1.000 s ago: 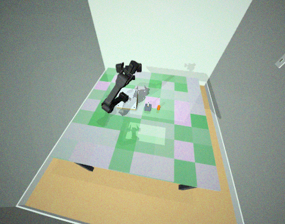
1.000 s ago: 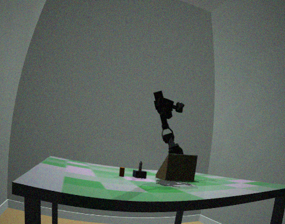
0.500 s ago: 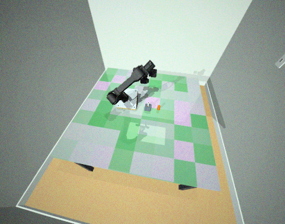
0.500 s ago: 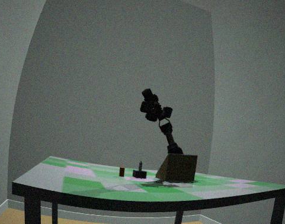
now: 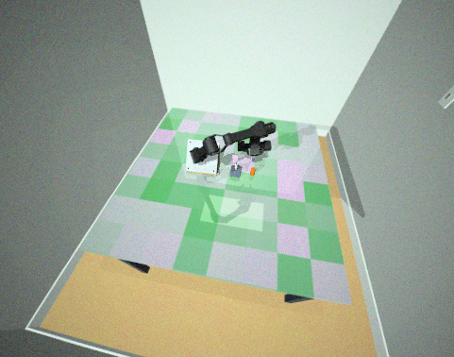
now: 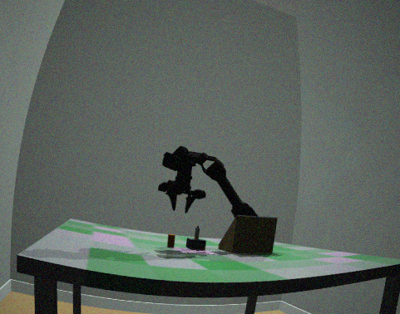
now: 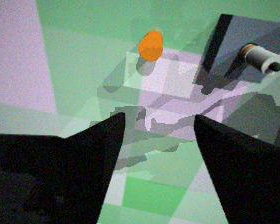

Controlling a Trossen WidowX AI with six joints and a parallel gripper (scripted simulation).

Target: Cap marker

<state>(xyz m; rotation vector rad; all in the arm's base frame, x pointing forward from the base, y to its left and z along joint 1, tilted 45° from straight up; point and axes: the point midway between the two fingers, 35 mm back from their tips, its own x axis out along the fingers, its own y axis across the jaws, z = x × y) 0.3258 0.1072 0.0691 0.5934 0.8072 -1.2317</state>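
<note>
Right now my gripper tip is 130 mm above the orange cap, 20 mm to the left of it and 20 mm short of it. Round my gripper tip: holder block (130 mm below, 90 mm behind, 40 mm to the right).
</note>
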